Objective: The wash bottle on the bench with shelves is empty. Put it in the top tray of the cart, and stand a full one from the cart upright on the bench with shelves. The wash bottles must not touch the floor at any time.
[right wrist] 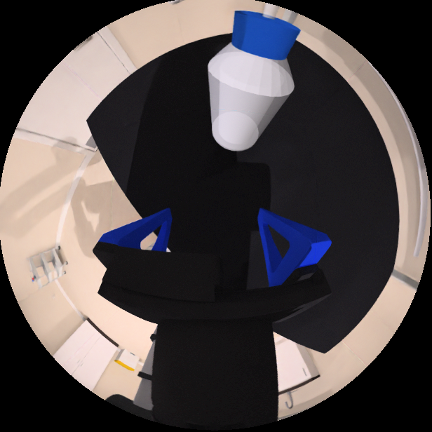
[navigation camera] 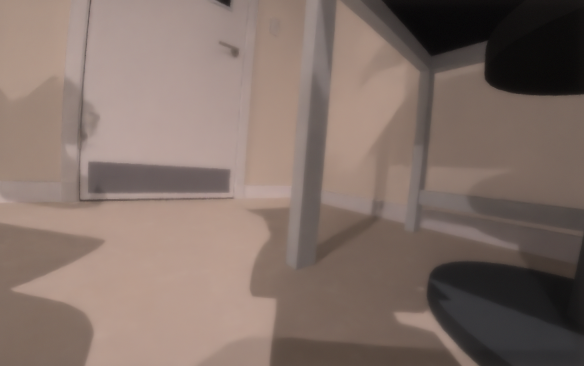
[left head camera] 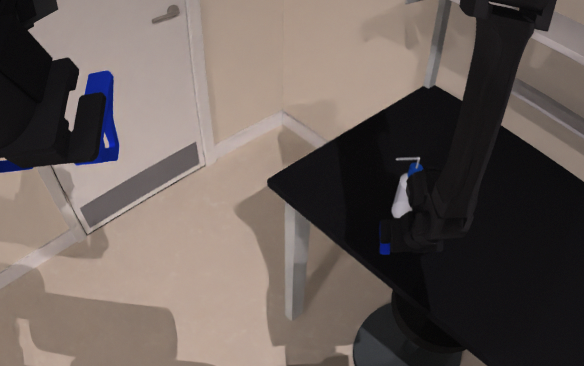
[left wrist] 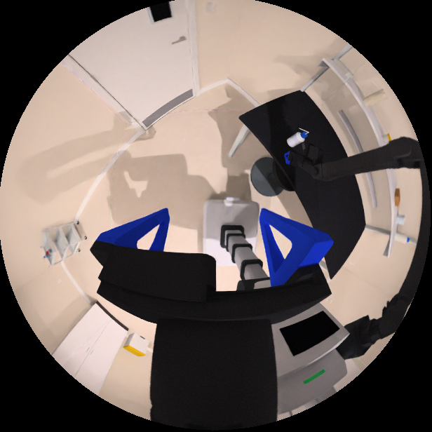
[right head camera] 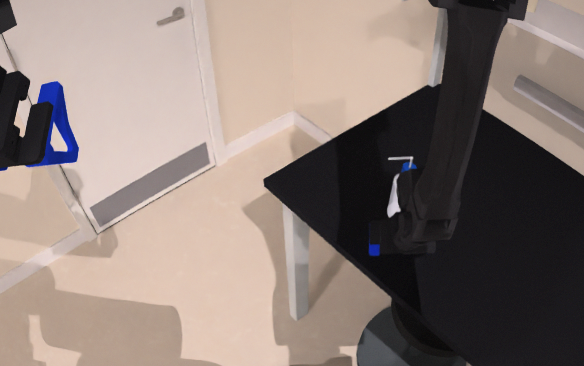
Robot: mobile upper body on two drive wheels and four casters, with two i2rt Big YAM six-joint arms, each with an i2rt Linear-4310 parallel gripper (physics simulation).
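Frame: origin at the left arm's base, x ahead, y left, z up, level; metres.
Where they show: left gripper, fingertip midpoint: [left head camera: 72, 157] [right head camera: 39, 159]; right gripper, fingertip midpoint: [left head camera: 402, 240] [right head camera: 395, 242].
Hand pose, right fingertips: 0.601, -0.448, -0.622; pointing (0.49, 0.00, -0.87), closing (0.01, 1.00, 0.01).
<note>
After its pixels a point has its place, as x, y, z.
The white wash bottle [left head camera: 400, 200] @[0.686, -0.452, -0.586] [right head camera: 393, 197] @[0.690, -0.449, -0.580] [left wrist: 296, 139] [right wrist: 247, 95] with blue cap stands upright on the black bench top [left head camera: 320, 175] @[0.826, -0.285, -0.647] [right head camera: 320, 175] @[0.826, -0.294, -0.648] [left wrist: 335, 215] [right wrist: 340, 175]. In the head views my right arm covers part of it. My right gripper [left head camera: 401, 216] [right wrist: 214, 212] is open and low over the bench; in the right wrist view the bottle stands beyond the fingertips, not between them. My left gripper [left wrist: 214, 212] is open and empty, high above the floor. The small grey cart [left wrist: 64, 239] is far off at the left, with small red and blue spots; full bottles cannot be made out.
A dark round stool base [left head camera: 385, 340] [left wrist: 266, 176] [navigation camera: 500, 310] stands under the near bench edge. The bench leg [left head camera: 296, 265] @[0.790, -0.233, -0.996] [navigation camera: 310, 150] @[0.790, -0.234, -1.142] is at its corner. A door [left head camera: 135, 90] @[1.484, 0.435, -0.786] [navigation camera: 165, 100] @[1.397, 0.536, -0.874] is in the wall behind. The curved-looking shelf in the left wrist view holds an orange-brown block [left wrist: 397, 197].
</note>
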